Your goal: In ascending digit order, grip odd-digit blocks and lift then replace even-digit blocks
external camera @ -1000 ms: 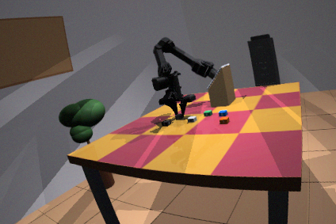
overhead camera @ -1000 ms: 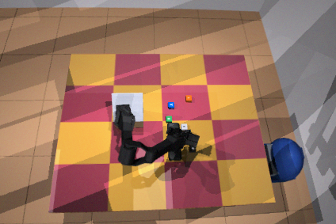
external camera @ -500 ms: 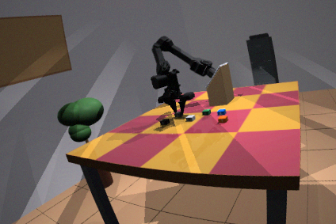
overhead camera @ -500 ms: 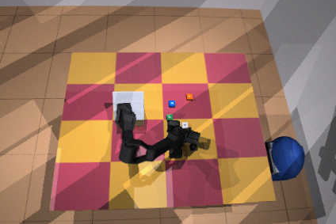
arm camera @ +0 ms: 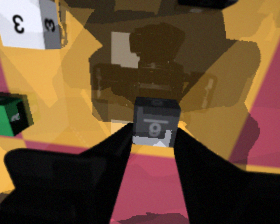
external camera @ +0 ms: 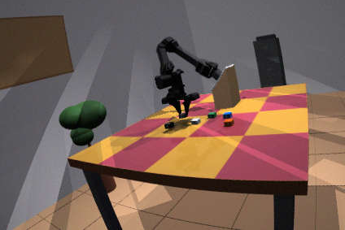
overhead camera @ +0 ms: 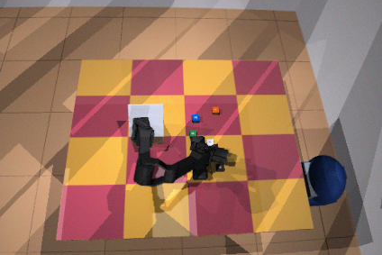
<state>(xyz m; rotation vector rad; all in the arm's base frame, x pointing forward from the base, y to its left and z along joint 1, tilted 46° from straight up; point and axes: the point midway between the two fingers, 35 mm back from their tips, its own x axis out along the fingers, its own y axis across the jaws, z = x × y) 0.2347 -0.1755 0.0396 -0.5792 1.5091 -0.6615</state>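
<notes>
The green block lies 15 cm to the left of my gripper tip and 1 cm below it. From my gripper tip the other things lie so: black block: 10 cm ahead, 3 cm to the right, 1 cm below; then white block: 7 cm ahead, 10 cm to the left, 1 cm below; then grey block: 1 cm ahead.
</notes>
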